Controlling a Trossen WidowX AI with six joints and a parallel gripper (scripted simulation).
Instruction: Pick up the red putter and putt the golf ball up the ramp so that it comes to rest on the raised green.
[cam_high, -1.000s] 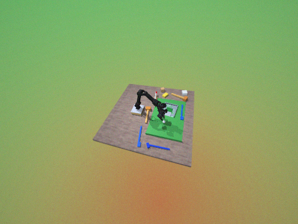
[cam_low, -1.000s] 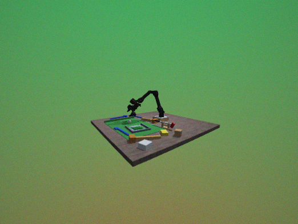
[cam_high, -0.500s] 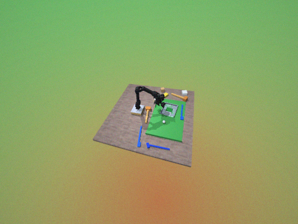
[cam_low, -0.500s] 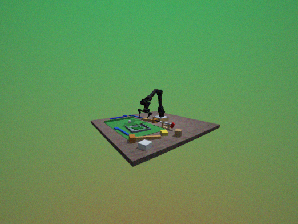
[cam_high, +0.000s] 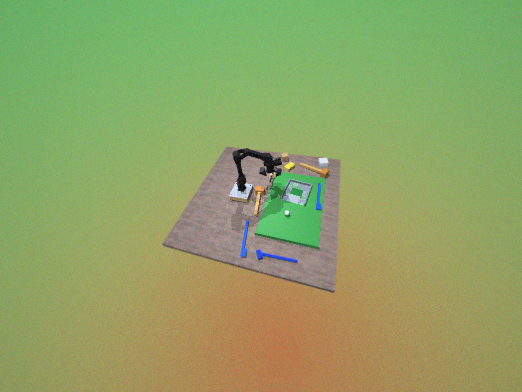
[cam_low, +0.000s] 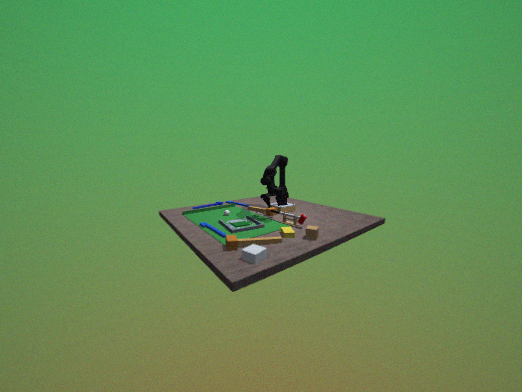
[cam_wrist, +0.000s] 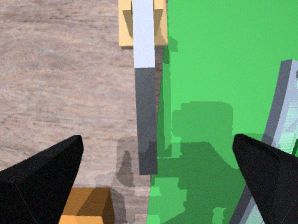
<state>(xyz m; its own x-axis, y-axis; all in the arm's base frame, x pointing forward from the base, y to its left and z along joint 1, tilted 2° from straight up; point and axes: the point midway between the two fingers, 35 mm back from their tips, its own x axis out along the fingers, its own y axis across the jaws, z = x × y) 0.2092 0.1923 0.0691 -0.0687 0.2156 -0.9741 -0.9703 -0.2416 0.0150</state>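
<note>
Right now my gripper tip is 110 mm to the right of the red putter, 40 mm past it and 40 mm above it. From my gripper tip the other things lie so: green mat (270 mm ahead, 150 mm to the right, 100 mm below); white golf ball (280 mm to the right, 260 mm ahead, 70 mm below).
</note>
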